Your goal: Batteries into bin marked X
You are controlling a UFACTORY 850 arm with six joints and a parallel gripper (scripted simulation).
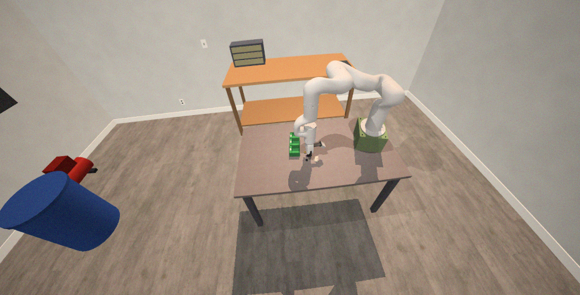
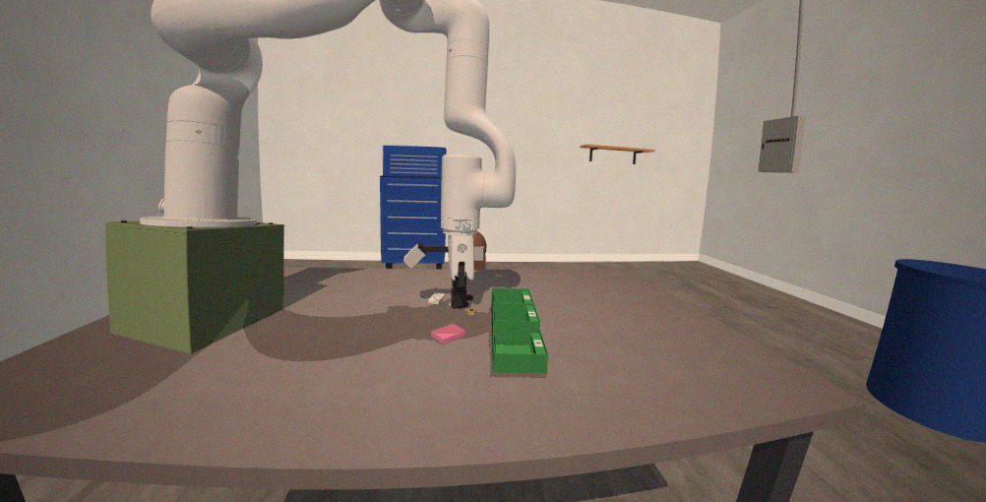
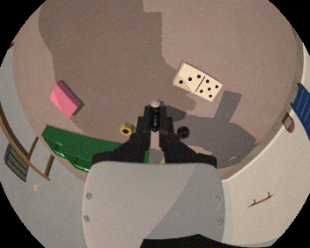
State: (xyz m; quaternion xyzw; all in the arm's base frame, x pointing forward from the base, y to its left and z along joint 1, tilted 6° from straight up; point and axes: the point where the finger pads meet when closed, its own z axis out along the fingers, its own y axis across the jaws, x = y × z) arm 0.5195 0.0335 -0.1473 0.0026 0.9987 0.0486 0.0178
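Now: the yellow ring 40 mm to the right of my hand, 20 mm below it and 20 mm ahead of it. Also, from my hand: black round piece 40 mm to the left, 30 mm ahead, 20 mm below; then black cylinder 20 mm below; then domino 50 mm behind, 40 mm to the left, 20 mm below.
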